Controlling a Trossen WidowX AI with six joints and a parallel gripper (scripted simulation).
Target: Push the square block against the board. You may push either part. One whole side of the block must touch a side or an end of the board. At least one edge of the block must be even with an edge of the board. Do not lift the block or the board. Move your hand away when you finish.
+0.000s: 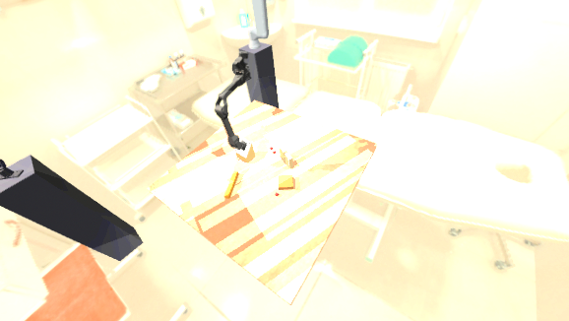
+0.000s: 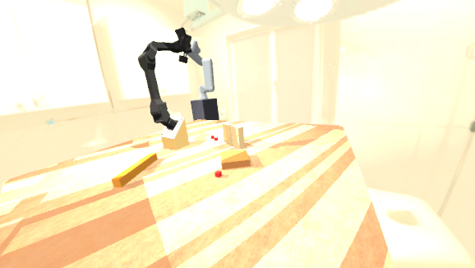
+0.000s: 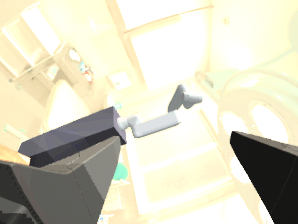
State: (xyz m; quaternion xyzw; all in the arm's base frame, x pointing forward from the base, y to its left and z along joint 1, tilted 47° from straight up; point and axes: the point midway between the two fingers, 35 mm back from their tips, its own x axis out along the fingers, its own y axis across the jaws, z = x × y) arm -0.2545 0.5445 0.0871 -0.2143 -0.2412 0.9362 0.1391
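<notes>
Now: the tan piece 550 mm ahead of my gripper tip, 540 mm below it and 170 mm to the right of it. The rest, counted from my gripper tip: long orange board 580 mm to the right, 580 mm below, 390 mm ahead; square orange block 680 mm ahead, 580 mm below, 320 mm to the right.
</notes>
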